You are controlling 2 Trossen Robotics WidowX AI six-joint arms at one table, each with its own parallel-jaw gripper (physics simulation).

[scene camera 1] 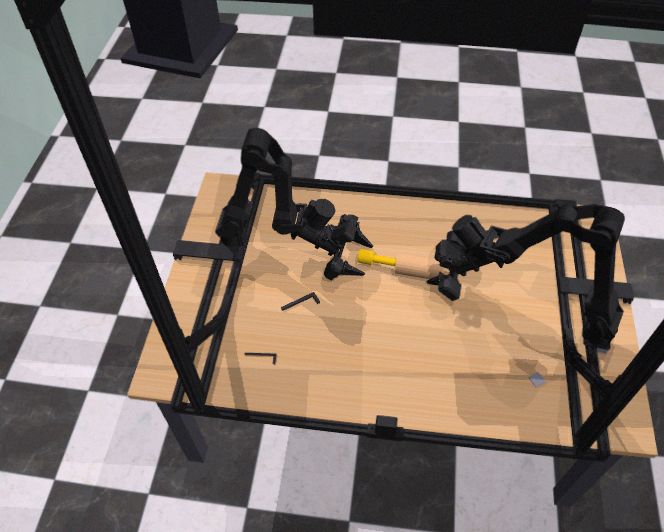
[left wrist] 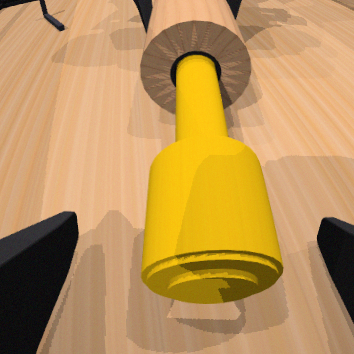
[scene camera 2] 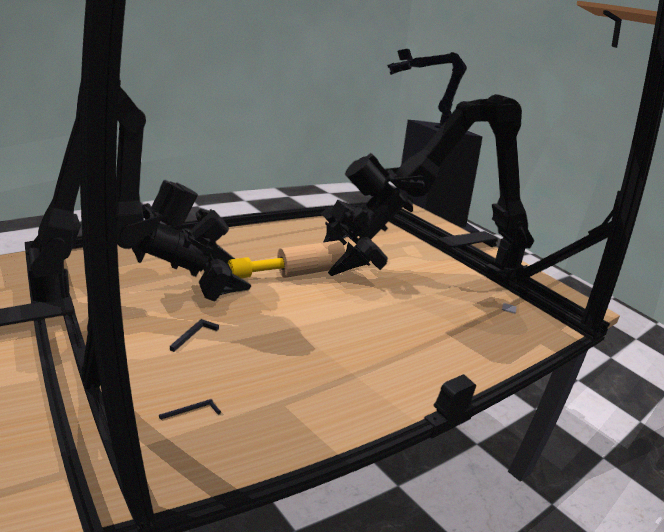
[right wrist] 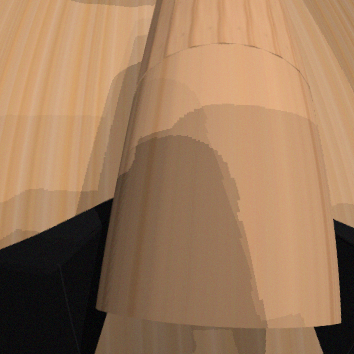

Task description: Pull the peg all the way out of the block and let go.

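Seen in the pictures: left gripper, fingertip midpoint: (scene camera 1: pixel 368 260) (left wrist: pixel 202 227) (scene camera 2: pixel 242 274); right gripper, fingertip midpoint: (scene camera 1: pixel 429 273) (scene camera 2: pixel 322 267) (right wrist: pixel 207 211); left arm's base, link origin: (scene camera 1: pixel 233 240) (scene camera 2: pixel 50 297); right arm's base, link origin: (scene camera 1: pixel 596 336) (scene camera 2: pixel 508 264).
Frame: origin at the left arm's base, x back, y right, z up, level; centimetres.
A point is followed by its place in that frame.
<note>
The yellow peg (scene camera 1: pixel 366 256) @(z 2.1, x -36.9, y -3.7 cm) (scene camera 2: pixel 241 267) @(z 1.5, x -36.4, y -3.1 cm) (left wrist: pixel 210 200) @(z 2.4, x -36.0, y -4.8 cm) has a thick head and a thinner shaft, whose end sits in the hole of the round wooden block (scene camera 1: pixel 412 266) @(z 3.2, x -49.4, y -3.1 cm) (scene camera 2: pixel 307 259) @(z 2.4, x -49.1, y -2.6 cm) (left wrist: pixel 154 65) @(z 1.4, x -45.0, y -7.0 cm) (right wrist: pixel 225 150) @(z 4.2, x -54.0, y -4.6 cm). A length of shaft shows between head and block. My left gripper (scene camera 1: pixel 367 259) @(z -0.9, x -37.3, y -4.8 cm) (scene camera 2: pixel 239 272) @(z -0.9, x -37.3, y -4.8 cm) (left wrist: pixel 202 227) @(z -0.9, x -37.3, y -4.8 cm) is wide open, its fingers on either side of the peg's head with a gap on each side in the left wrist view. My right gripper (scene camera 1: pixel 432 269) @(z -0.9, x -53.8, y -5.3 cm) (scene camera 2: pixel 330 256) @(z -0.9, x -53.8, y -5.3 cm) (right wrist: pixel 207 211) @(z -0.9, x -53.8, y -5.3 cm) is shut on the block at the end away from the peg. The shaft's inner end is hidden.
Two black hex keys, one (scene camera 1: pixel 299 302) @(z -1.5, x -23.8, y 13.1 cm) (scene camera 2: pixel 188 335) @(z -1.2, x -23.4, y 13.5 cm) nearer my left gripper and another (scene camera 1: pixel 260 353) @(z -1.3, x -19.8, y 30.2 cm) (scene camera 2: pixel 185 409) @(z -1.4, x -19.6, y 30.5 cm), lie on the table. A small grey-blue square (scene camera 1: pixel 537 379) @(z -1.6, x -85.1, y 17.3 cm) (scene camera 2: pixel 508 308) @(z -1.6, x -84.6, y 17.5 cm) lies towards the right. Black rails edge the work area, with a black box (scene camera 1: pixel 386 425) @(z 3.4, x -54.0, y 41.0 cm) (scene camera 2: pixel 457 393) @(z 3.2, x -52.4, y 41.6 cm) on the front rail.
</note>
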